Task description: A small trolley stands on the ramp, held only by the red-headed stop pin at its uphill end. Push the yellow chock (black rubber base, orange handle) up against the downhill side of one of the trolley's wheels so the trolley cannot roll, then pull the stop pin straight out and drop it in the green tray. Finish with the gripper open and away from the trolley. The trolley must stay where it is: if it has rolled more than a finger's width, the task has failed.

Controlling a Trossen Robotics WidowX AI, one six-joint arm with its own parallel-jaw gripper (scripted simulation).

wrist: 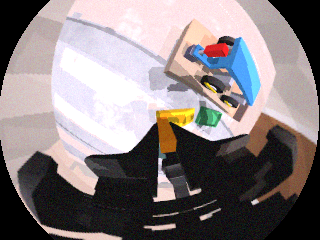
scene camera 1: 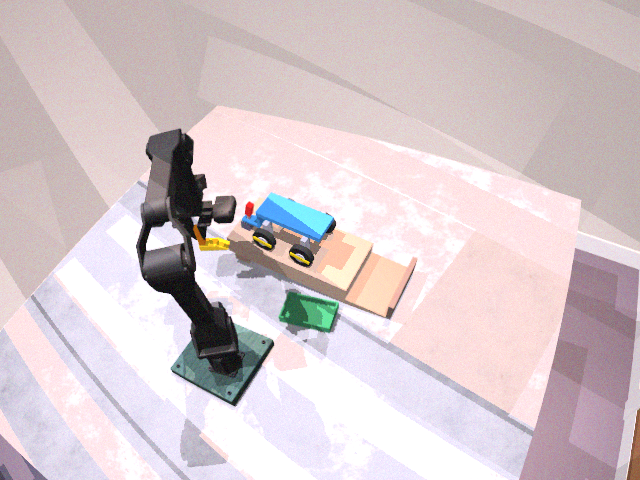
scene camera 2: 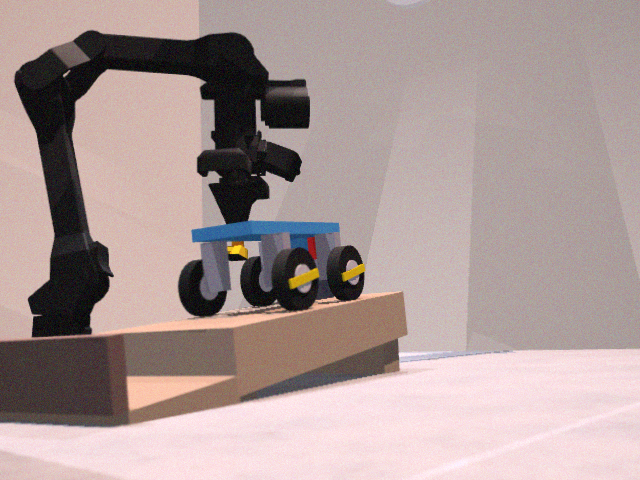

Labels:
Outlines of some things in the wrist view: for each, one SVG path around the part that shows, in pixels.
My gripper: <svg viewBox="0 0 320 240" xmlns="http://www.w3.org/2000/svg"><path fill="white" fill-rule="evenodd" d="M49 233L49 236L55 240L83 240L77 239L77 237L76 239L73 239L73 237L71 239L71 237ZM299 147L296 135L279 124L269 128L269 141L255 156L245 148L249 135L211 141L172 121L175 153L189 192L201 188L195 195L153 200L159 164L157 124L127 153L85 157L84 163L99 177L93 196L57 175L57 161L39 151L16 172L17 187L33 217L43 227L101 232L120 240L264 240L299 196L295 192L284 199L277 191L255 205L251 201L292 175ZM176 225L175 228L171 229L144 228L144 225L147 225L147 227L159 227L159 225L167 224ZM212 213L212 216L209 216L207 220L200 221L200 216Z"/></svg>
A chock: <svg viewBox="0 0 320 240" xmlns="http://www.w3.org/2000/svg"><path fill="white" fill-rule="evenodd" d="M195 108L156 111L157 131L159 131L161 153L176 151L177 139L169 123L173 121L173 123L179 124L181 127L191 123Z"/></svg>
A trolley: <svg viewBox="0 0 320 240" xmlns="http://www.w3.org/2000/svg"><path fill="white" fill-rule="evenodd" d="M197 44L192 55L197 60L200 60L205 67L209 69L227 69L228 73L213 72L215 73L213 76L204 75L201 77L200 84L203 84L205 88L211 89L212 92L223 93L225 85L232 87L232 84L236 83L239 85L241 95L239 92L231 92L229 96L221 95L220 100L224 101L228 108L237 109L237 105L245 105L245 101L252 107L255 104L253 100L256 99L256 95L259 93L260 80L255 63L253 63L251 53L249 53L243 37L236 37L235 39L233 36L223 36L217 40L217 44L227 44L229 51L228 55L224 57L208 57L205 53L201 56L197 55L197 52L204 49L200 44Z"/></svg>

